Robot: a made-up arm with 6 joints.
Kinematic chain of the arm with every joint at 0, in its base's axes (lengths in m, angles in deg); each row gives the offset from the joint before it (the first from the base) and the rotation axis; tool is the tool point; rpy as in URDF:
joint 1: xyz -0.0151 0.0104 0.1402 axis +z
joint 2: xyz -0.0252 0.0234 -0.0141 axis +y
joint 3: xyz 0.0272 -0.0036 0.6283 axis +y
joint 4: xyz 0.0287 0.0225 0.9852 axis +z
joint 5: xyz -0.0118 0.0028 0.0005 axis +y
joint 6: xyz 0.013 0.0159 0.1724 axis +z
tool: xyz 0.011 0.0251 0.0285 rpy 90 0 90
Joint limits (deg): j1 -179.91..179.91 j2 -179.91..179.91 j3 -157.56..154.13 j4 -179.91..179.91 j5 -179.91..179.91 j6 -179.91..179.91
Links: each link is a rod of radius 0.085 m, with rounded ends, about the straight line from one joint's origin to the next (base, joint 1, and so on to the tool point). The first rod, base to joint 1, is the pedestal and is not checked.
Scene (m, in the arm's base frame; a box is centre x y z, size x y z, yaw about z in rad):
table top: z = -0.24
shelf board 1: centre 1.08 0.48 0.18 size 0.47 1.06 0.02 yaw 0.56
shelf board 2: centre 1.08 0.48 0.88 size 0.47 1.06 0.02 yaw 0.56
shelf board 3: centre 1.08 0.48 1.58 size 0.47 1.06 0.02 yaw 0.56
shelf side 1: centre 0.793 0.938 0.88 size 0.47 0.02 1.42 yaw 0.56
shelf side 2: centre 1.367 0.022 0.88 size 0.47 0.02 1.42 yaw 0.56
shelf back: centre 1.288 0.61 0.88 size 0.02 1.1 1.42 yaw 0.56
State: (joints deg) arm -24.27 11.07 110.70 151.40 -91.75 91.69
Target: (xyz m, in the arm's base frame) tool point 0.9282 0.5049 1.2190
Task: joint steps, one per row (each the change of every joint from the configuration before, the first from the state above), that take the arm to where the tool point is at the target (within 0.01 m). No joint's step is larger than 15 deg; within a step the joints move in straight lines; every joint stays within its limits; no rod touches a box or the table.
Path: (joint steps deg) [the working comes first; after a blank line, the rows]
Joints at the target: 31.07 6.64 47.88 155.51 -58.89 90.70
Straight joint move there: touches shelf board 2, shelf side 2.

1: 5.94 -4.23 -14.24 0.38 10.31 -13.34
2: 5.94 -4.22 -14.25 0.39 10.31 -13.34
3: 5.94 -4.23 -14.24 0.38 10.31 -13.34
4: 5.94 -4.22 -14.25 0.39 10.30 -13.34
5: 7.89 3.12 -1.46 0.64 -2.09 13.09
6: 7.90 3.11 -1.46 0.64 -2.09 13.09
7: 7.89 3.12 -1.46 0.65 -2.10 13.09
8: 7.90 3.12 -1.46 0.64 -2.09 13.10

